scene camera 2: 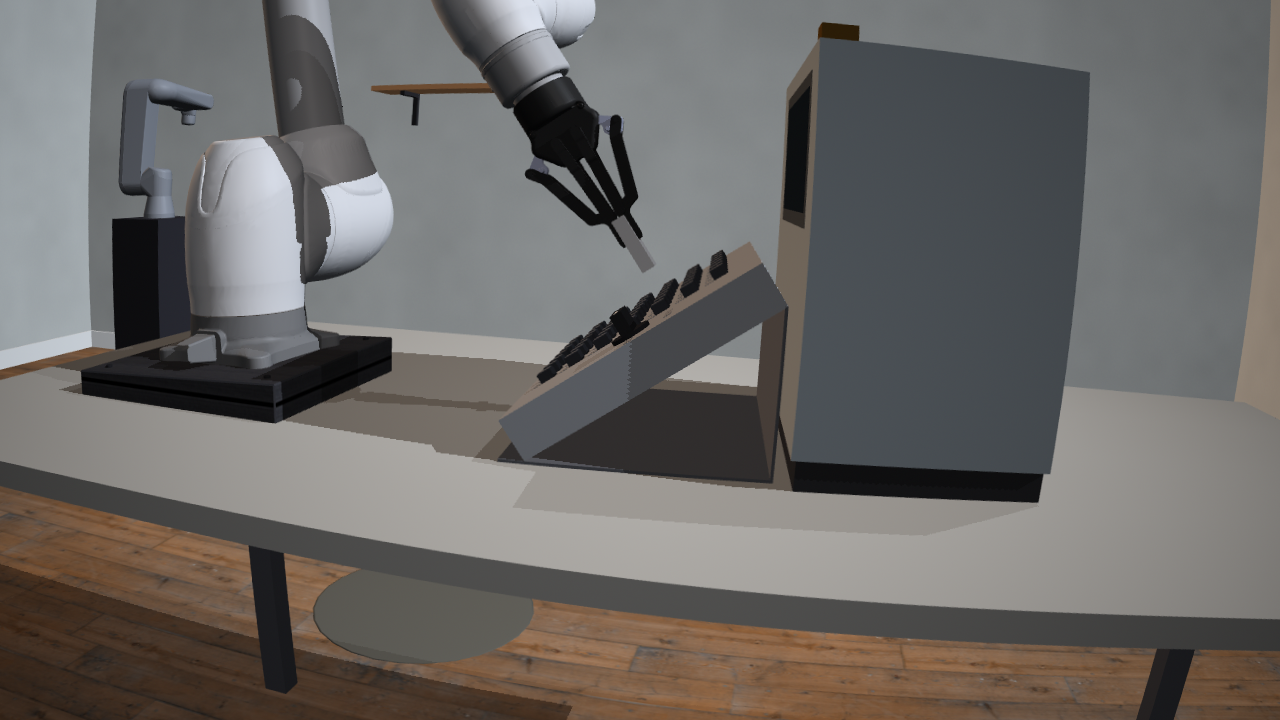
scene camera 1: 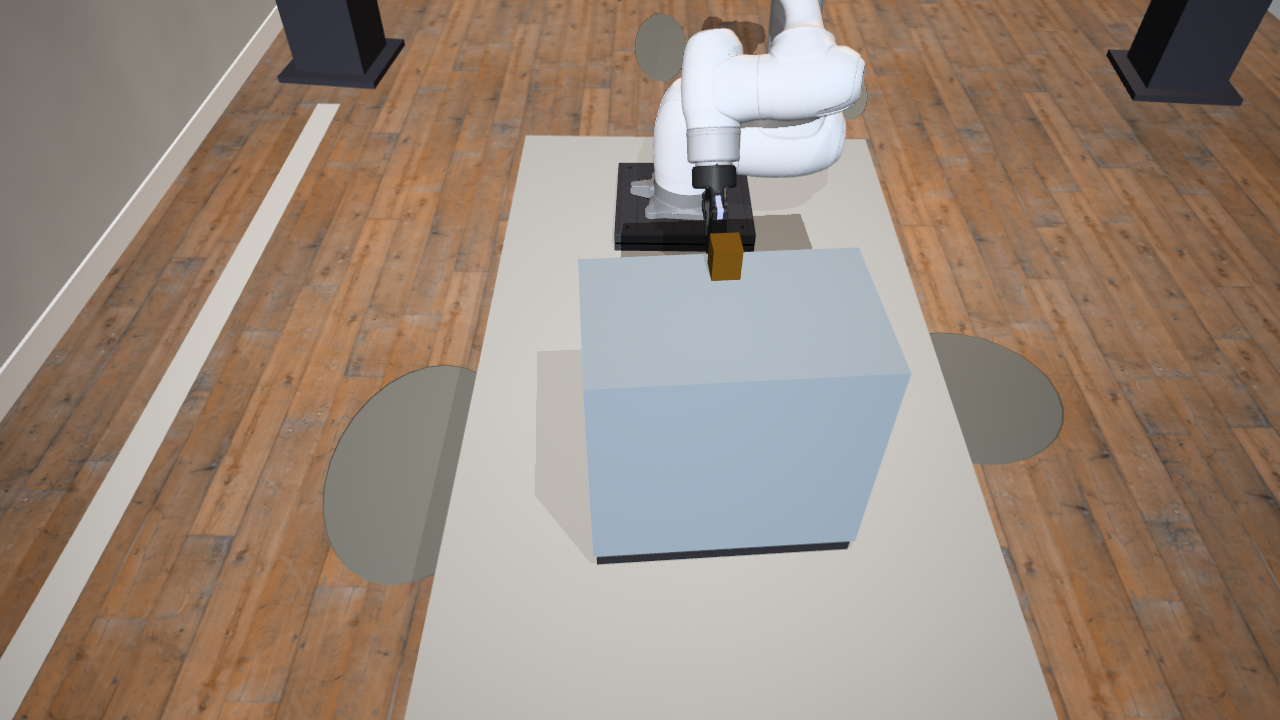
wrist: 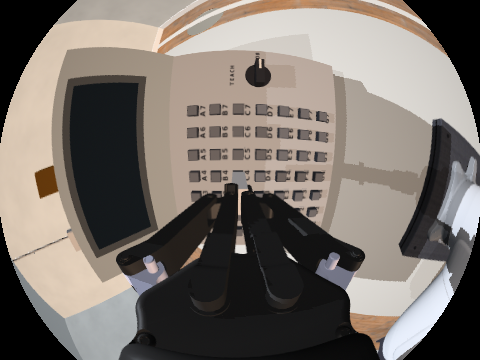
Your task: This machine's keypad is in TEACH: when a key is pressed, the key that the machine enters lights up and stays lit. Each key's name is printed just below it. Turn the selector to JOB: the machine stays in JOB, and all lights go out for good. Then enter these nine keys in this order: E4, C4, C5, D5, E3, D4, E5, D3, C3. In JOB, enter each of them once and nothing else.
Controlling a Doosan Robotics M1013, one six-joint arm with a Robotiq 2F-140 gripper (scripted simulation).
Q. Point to a sloping keypad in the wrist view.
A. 203,78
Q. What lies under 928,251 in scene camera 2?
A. A machine cabinet.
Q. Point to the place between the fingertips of my gripper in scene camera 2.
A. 649,268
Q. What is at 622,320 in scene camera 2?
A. A black selector knob.
